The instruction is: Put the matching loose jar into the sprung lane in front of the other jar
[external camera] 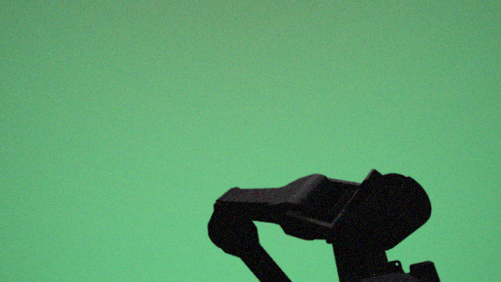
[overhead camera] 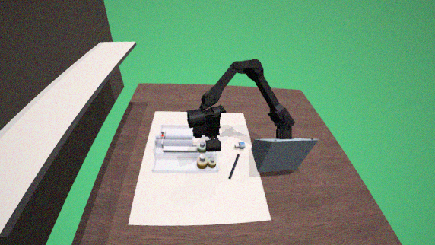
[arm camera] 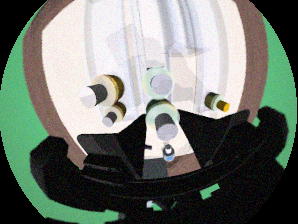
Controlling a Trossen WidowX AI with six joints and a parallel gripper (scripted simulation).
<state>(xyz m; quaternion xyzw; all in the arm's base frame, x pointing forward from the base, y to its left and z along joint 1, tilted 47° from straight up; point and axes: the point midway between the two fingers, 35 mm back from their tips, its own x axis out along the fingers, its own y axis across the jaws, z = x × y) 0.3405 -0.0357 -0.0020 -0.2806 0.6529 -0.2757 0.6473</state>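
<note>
My gripper tip is 100 mm past the black stick, 90 mm to the right of it and 40 mm above it. Round my gripper tip: lane rack 150 mm ahead, 30 mm below, 20 mm to the right; red mark 230 mm ahead, 40 mm to the right, 20 mm above.
</note>
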